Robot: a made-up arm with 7 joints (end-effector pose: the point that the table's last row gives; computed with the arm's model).
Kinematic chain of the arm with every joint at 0, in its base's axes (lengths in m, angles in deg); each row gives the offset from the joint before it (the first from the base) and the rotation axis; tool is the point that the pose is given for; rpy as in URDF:
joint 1: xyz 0 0 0.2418 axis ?
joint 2: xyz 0 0 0 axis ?
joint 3: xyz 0 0 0.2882 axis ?
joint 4: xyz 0.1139 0 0 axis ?
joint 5: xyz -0.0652 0 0.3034 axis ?
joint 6: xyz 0 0 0 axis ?
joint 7: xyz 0.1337 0 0 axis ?
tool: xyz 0 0 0 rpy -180 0 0
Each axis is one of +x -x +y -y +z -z.
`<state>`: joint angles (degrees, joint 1 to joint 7).
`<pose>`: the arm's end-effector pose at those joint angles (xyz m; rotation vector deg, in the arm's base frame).
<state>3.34 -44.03 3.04 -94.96 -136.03 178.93 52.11</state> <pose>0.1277 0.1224 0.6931 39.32 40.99 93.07</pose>
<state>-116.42 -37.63 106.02 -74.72 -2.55 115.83 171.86</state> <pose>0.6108 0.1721 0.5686 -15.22 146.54 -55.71</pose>
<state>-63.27 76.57 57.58 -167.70 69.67 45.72 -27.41</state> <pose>0.1798 0.1808 0.1712 27.29 -2.93 72.15</pose>
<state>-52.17 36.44 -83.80 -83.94 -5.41 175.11 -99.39</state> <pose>-0.1012 -0.5256 0.6252 102.01 3.74 -73.76</pose>
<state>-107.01 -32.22 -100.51 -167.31 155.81 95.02 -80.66</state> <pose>-0.2530 0.0539 0.1073 -83.27 -34.45 96.56</pose>
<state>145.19 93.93 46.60 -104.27 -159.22 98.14 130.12</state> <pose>-0.3948 -0.2160 -0.1445 -31.77 -121.61 -21.05</pose>
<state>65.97 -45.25 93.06 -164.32 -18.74 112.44 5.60</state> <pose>-0.2912 0.1750 0.1524 31.14 101.23 51.18</pose>
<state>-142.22 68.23 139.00 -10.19 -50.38 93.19 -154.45</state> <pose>-0.4615 -0.4538 0.6020 86.86 35.37 28.02</pose>
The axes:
joint 1: +z
joint 2: +y
joint 3: +z
joint 4: -y
joint 5: +z
joint 6: -y
joint 7: -z

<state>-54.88 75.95 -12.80 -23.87 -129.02 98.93 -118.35</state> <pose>0.3973 -0.6309 0.1807 38.35 51.89 -166.59</pose>
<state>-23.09 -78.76 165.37 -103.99 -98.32 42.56 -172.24</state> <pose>-0.2406 0.3466 -0.1704 -25.24 -21.40 -99.43</pose>
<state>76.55 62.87 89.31 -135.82 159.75 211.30 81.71</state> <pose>-0.2162 0.1551 0.2455 91.62 -88.37 14.20</pose>
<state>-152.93 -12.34 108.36 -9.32 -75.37 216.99 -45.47</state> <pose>0.2117 0.0818 0.7279 -26.31 39.64 17.93</pose>
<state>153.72 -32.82 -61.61 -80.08 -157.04 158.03 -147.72</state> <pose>0.1187 0.3774 0.6389 -52.82 17.23 -19.89</pose>
